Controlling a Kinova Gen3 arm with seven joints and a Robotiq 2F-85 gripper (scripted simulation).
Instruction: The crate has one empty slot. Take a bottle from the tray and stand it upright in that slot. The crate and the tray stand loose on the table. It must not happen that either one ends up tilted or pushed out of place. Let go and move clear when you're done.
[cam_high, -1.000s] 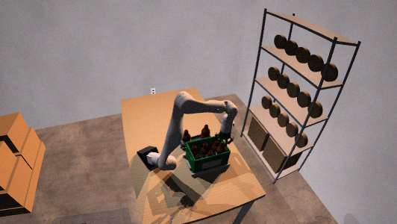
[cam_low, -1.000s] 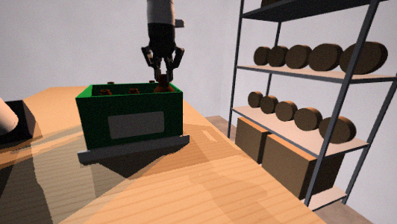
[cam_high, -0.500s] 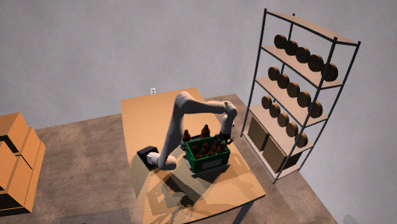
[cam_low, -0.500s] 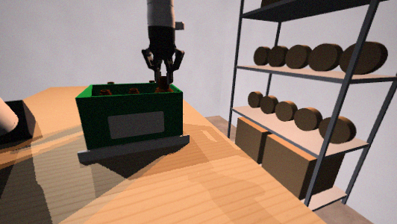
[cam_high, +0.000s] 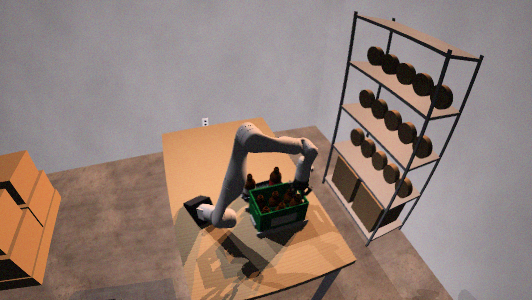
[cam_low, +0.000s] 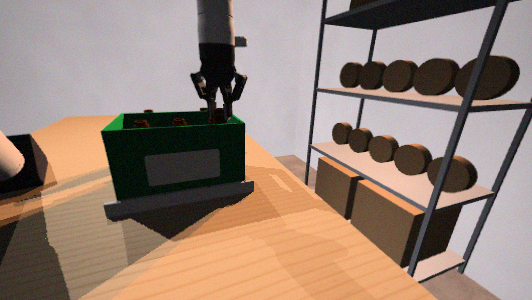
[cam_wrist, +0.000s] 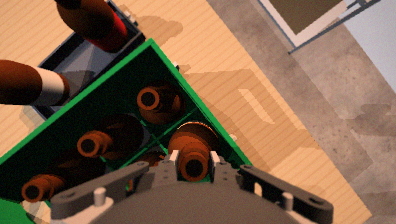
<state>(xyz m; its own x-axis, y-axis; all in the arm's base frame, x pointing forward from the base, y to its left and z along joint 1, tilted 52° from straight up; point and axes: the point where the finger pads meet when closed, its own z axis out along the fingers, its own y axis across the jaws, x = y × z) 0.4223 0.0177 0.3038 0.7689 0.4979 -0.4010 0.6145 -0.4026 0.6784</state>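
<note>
Right now my hand is 7 cm above the brown bottle. From my hand the other things lie so: green crate: 11 cm below, 8 cm behind, 6 cm to the left; then dark tray: 29 cm to the left, 18 cm below, 4 cm behind.
</note>
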